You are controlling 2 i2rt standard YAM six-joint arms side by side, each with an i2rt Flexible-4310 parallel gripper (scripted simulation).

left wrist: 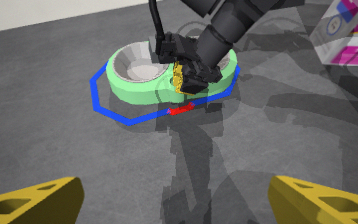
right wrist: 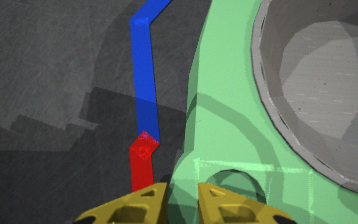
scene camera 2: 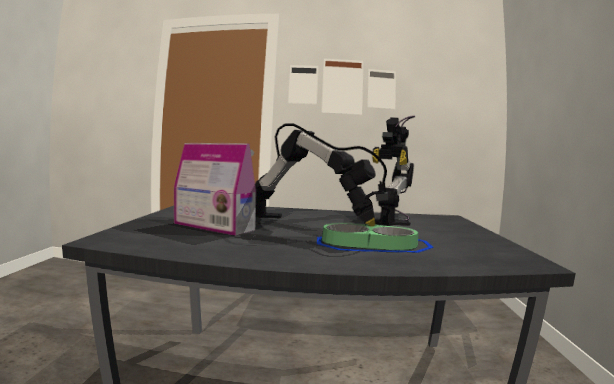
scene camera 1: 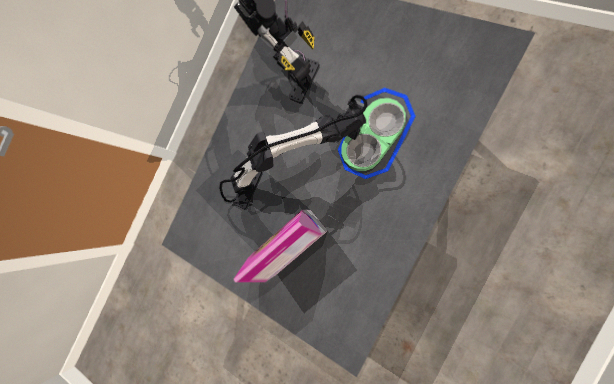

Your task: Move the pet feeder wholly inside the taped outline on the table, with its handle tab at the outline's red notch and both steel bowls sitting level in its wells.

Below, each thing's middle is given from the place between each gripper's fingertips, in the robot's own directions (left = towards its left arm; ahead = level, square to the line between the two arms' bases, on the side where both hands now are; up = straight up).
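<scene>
The white pet food bag [scene camera 2: 214, 190] is 580 mm to the right of my right hand, 10 mm ahead of it and 100 mm above it. The blue taped outline [left wrist: 96, 106] is 90 mm ahead of my right hand, 50 mm below it and 10 mm to the left of it, and the green pet feeder [scene camera 2: 369, 239] is 80 mm ahead of my right hand, 40 mm below it and 10 mm to the right of it.
From my left hand [scene camera 1: 303, 59], the white pet food bag is 24 cm ahead, 65 cm to the right and 12 cm below. The blue taped outline is 32 cm ahead of my left hand, 6 cm to the right of it and 27 cm below it. I see the green pet feeder 31 cm ahead of my left hand, 8 cm to the right of it and 26 cm below it.
</scene>
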